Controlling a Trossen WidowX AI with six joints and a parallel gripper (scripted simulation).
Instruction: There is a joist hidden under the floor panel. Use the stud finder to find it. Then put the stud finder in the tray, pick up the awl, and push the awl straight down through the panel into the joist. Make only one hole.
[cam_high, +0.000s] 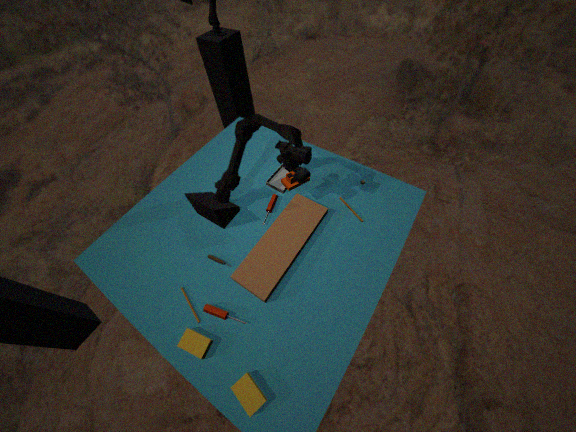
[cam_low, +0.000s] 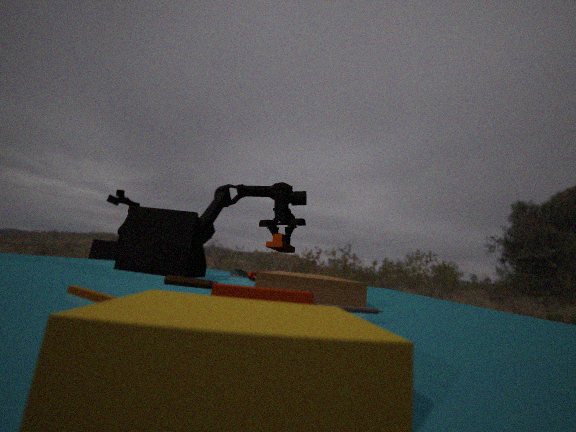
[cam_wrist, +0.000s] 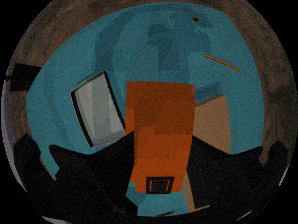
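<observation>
Right now my gripper tip is 13 cm past the white tray, 13 cm above it and 6 cm to the right of it. The rest, counted from my gripper tip: stud finder 2 cm to the right, 2 cm above, 1 cm behind; then awl 50 cm to the right, 14 cm below, 9 cm behind.
</observation>
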